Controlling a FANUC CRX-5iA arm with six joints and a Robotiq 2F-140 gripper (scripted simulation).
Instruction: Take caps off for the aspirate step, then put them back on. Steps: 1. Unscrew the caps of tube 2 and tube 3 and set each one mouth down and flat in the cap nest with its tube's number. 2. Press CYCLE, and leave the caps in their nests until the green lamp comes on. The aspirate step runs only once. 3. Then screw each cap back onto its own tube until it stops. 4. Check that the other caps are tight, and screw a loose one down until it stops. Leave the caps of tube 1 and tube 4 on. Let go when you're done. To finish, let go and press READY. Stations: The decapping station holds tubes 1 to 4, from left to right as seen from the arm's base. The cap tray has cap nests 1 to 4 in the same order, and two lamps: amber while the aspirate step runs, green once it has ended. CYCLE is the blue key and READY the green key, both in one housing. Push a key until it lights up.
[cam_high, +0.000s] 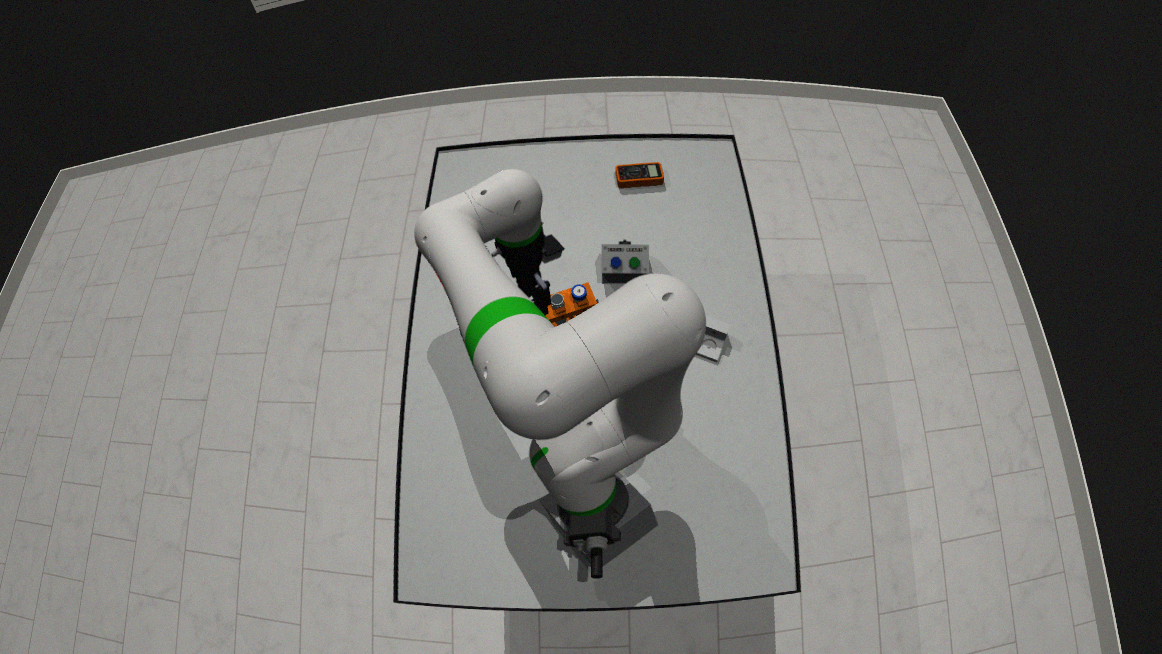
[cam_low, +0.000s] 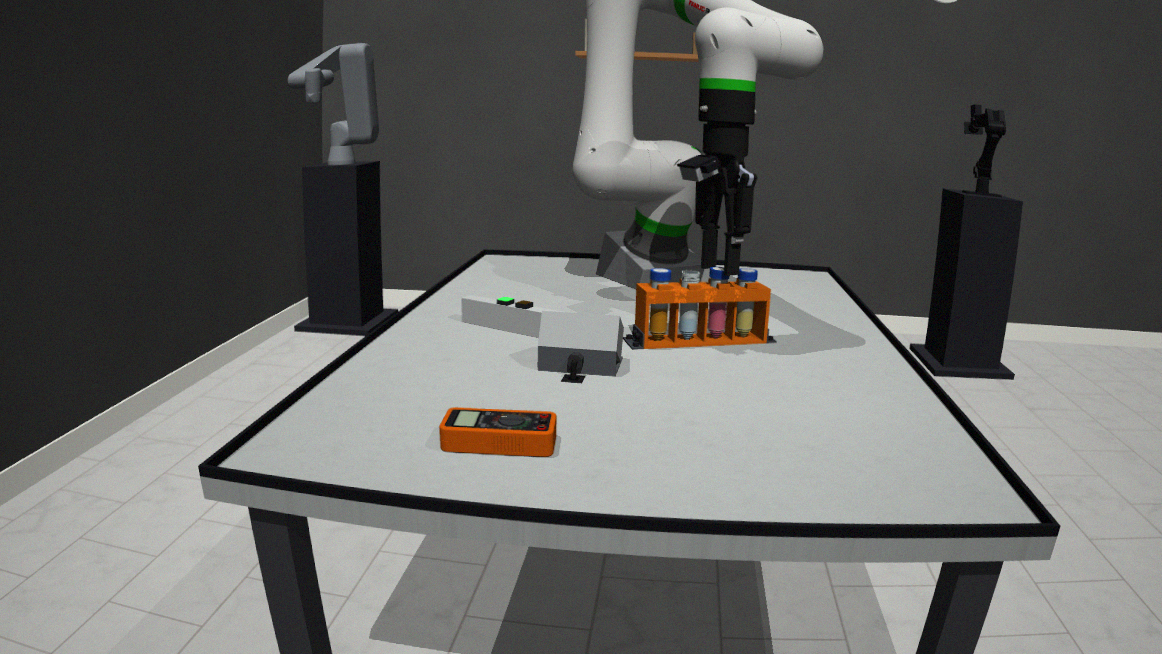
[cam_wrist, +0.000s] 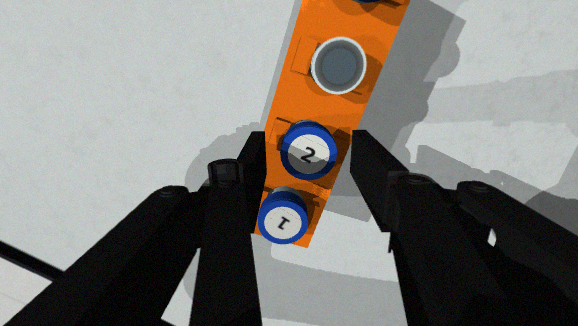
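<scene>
Right now the cap 2 is 3 cm below my hand. Also, from my hand: blue key (14 cm ahead, 19 cm to the right, 8 cm below); then cap 1 (2 cm behind, 5 cm to the left, 4 cm below); then cap 4 (3 cm ahead, 10 cm to the right, 4 cm below).
</scene>
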